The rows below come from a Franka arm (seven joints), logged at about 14 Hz.
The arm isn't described. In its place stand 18 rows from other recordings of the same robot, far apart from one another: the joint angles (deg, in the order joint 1, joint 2, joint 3, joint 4, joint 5, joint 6, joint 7), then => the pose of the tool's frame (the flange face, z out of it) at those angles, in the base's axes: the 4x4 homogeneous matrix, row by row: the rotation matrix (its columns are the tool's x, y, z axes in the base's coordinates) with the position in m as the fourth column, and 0 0 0 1 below.
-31.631, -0.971, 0.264, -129.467, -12.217, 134.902, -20.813 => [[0.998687 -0.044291 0.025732 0.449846], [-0.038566 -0.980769 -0.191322 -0.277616], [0.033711 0.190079 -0.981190 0.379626], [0 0 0 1]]
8.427, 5.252, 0.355, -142.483, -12.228, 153.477, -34.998 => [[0.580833 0.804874 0.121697 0.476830], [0.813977 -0.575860 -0.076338 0.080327], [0.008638 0.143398 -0.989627 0.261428], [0 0 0 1]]
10.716, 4.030, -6.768, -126.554, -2.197, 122.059, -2.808 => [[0.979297 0.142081 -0.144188 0.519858], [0.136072 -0.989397 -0.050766 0.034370], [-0.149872 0.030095 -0.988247 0.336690], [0 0 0 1]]
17.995, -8.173, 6.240, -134.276, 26.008, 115.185, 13.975 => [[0.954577 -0.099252 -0.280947 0.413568], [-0.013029 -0.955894 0.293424 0.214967], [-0.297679 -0.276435 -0.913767 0.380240], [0 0 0 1]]
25.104, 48.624, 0.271, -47.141, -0.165, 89.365, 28.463 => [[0.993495 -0.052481 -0.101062 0.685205], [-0.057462 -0.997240 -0.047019 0.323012], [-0.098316 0.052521 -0.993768 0.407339], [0 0 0 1]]
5.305, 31.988, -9.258, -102.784, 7.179, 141.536, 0.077 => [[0.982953 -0.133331 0.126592 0.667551], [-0.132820 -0.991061 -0.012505 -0.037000], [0.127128 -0.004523 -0.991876 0.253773], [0 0 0 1]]
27.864, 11.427, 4.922, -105.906, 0.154, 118.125, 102.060 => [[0.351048 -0.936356 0.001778 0.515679], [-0.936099 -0.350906 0.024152 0.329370], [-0.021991 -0.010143 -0.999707 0.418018], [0 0 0 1]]
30.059, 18.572, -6.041, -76.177, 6.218, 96.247, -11.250 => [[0.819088 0.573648 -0.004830 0.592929], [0.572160 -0.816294 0.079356 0.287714], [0.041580 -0.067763 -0.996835 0.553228], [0 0 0 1]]
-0.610, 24.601, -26.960, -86.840, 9.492, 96.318, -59.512 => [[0.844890 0.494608 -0.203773 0.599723], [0.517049 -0.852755 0.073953 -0.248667], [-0.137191 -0.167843 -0.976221 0.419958], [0 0 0 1]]
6.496, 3.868, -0.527, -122.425, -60.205, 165.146, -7.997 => [[0.318834 0.612835 0.723034 0.572102], [0.938115 -0.312875 -0.148489 0.110174], [0.135220 0.725633 -0.674665 0.430394], [0 0 0 1]]
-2.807, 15.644, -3.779, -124.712, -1.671, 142.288, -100.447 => [[-0.092129 0.995287 0.030264 0.561087], [0.994866 0.093284 -0.039240 -0.064430], [-0.041878 0.026493 -0.998771 0.268348], [0 0 0 1]]
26.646, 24.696, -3.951, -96.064, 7.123, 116.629, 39.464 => [[0.935366 -0.340842 -0.094427 0.603856], [-0.337568 -0.940014 0.049208 0.265053], [-0.105534 -0.014152 -0.994315 0.347828], [0 0 0 1]]
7.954, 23.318, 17.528, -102.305, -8.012, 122.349, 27.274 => [[0.999153 0.024700 -0.032919 0.589397], [0.024276 -0.999618 -0.013211 0.257385], [-0.033233 0.012401 -0.999371 0.332637], [0 0 0 1]]
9.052, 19.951, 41.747, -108.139, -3.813, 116.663, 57.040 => [[0.975045 -0.093383 -0.201412 0.402742], [-0.090526 -0.995620 0.023367 0.449723], [-0.202712 -0.004551 -0.979228 0.356769], [0 0 0 1]]
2.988, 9.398, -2.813, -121.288, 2.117, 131.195, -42.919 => [[0.746002 0.665879 0.009339 0.566910], [0.665639 -0.746011 0.019820 0.002973], [0.020165 -0.008569 -0.999760 0.337413], [0 0 0 1]]
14.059, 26.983, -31.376, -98.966, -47.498, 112.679, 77.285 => [[0.456955 -0.862544 -0.217280 0.618610], [-0.583174 -0.106068 -0.805393 -0.203157], [0.671640 0.494740 -0.551481 0.361547], [0 0 0 1]]
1.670, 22.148, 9.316, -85.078, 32.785, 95.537, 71.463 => [[0.297078 -0.920257 -0.254698 0.636589], [-0.736817 -0.390594 0.551849 0.162070], [-0.607326 0.023723 -0.794098 0.458000], [0 0 0 1]]
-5.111, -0.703, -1.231, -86.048, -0.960, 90.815, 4.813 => [[0.976510 -0.194416 0.092906 0.548867], [-0.192726 -0.980883 -0.026918 -0.062872], [0.096363 0.008380 -0.995311 0.665269], [0 0 0 1]]
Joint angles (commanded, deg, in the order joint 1, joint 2, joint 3, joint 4, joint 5, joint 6, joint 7), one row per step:
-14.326 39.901 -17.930 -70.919 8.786 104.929 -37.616
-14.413 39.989 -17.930 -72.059 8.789 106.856 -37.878
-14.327 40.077 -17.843 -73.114 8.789 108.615 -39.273
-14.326 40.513 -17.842 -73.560 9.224 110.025 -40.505
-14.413 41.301 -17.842 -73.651 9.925 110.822 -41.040
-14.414 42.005 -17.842 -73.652 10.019 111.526 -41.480
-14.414 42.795 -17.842 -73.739 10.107 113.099 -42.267
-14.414 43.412 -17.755 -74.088 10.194 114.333 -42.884
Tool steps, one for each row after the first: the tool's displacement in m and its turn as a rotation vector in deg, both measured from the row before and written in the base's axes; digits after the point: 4 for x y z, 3 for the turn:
-0.0009 -0.0029 -0.0075 -0.424 -0.573 0.053
0.0003 0.0001 -0.0072 -0.246 -0.489 1.433
0.0012 -0.0008 -0.0070 -0.002 -0.583 1.057
0.0010 -0.0010 -0.0094 0.392 -0.176 0.197
0.0012 -0.0006 -0.0078 -0.099 0.047 0.433
0.0022 -0.0014 -0.0083 -0.487 -0.518 0.807
0.0009 -0.0002 -0.0089 -0.189 -0.185 0.632

